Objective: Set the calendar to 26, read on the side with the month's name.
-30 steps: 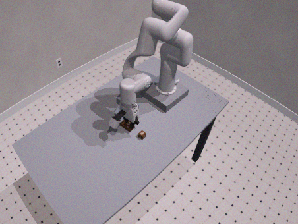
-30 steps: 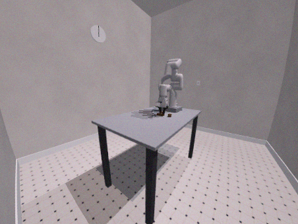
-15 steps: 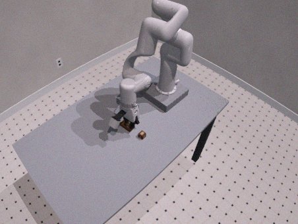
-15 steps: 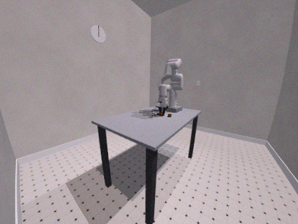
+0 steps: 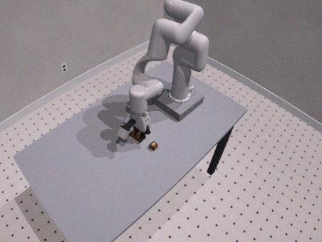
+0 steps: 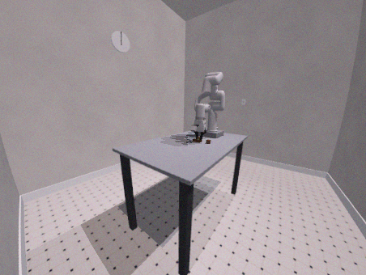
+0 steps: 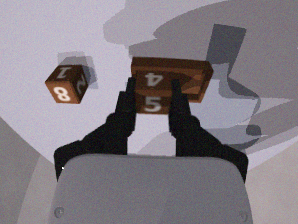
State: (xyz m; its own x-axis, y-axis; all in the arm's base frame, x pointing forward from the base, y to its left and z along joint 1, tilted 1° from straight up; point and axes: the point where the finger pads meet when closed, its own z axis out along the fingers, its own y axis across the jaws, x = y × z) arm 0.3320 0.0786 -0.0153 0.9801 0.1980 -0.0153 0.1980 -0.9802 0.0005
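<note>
The brown wooden tray lies 20 mm to the right of my hand and 30 mm below it. The rest, counted from my hand: brown cube (20 mm behind, 90 mm to the left, 30 mm below).
</note>
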